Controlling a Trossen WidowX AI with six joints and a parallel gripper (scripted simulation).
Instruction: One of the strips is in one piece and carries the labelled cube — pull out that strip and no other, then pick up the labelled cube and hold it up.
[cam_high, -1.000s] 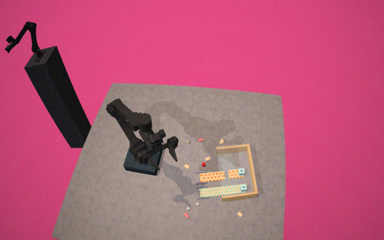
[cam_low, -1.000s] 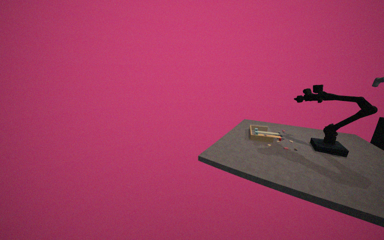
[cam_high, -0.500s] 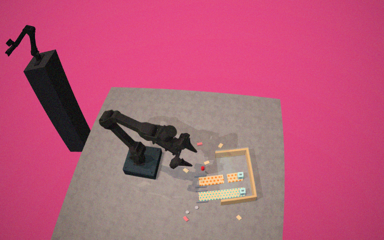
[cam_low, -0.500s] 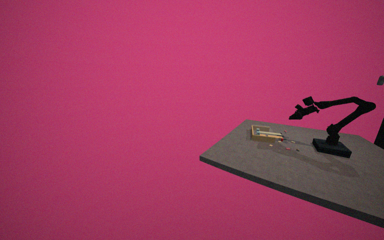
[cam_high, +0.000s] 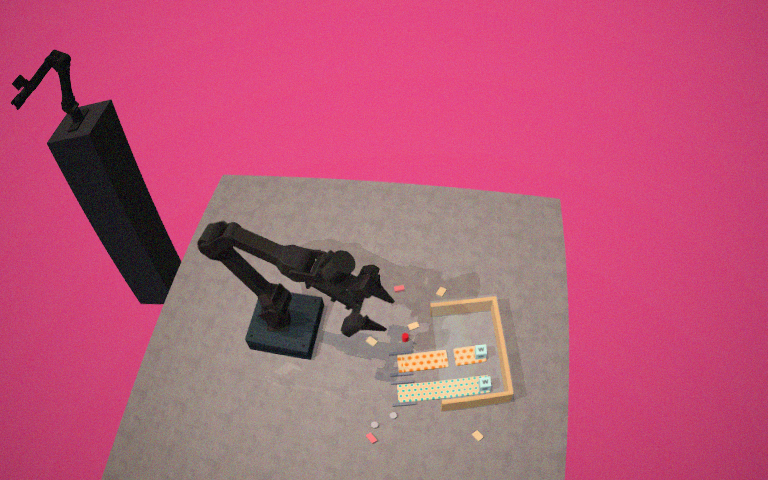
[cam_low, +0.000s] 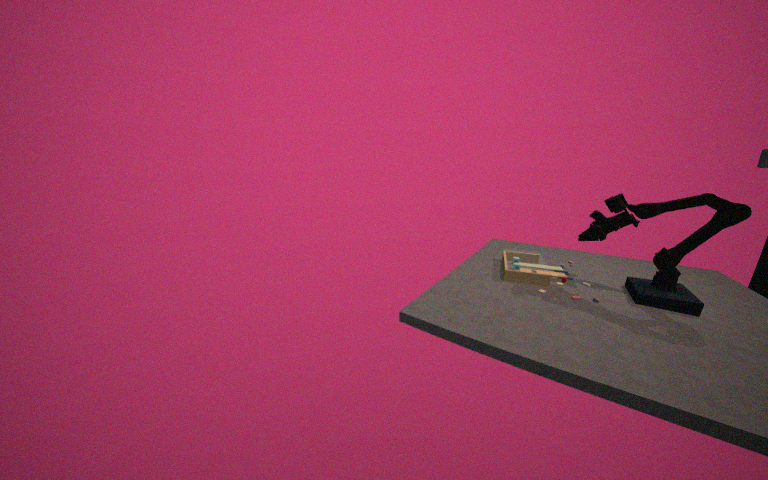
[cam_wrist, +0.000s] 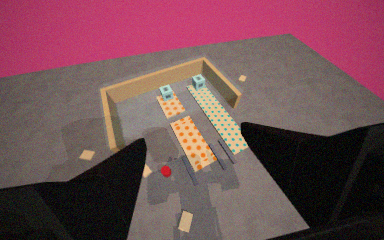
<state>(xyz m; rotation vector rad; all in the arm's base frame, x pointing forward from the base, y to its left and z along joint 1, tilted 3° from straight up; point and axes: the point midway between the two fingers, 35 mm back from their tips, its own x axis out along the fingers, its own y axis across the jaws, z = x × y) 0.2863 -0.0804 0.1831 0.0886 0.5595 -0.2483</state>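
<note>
Right now the strip is 8 cm ahead of my gripper tip, 3 cm to the right of it and 20 cm below it.
</note>
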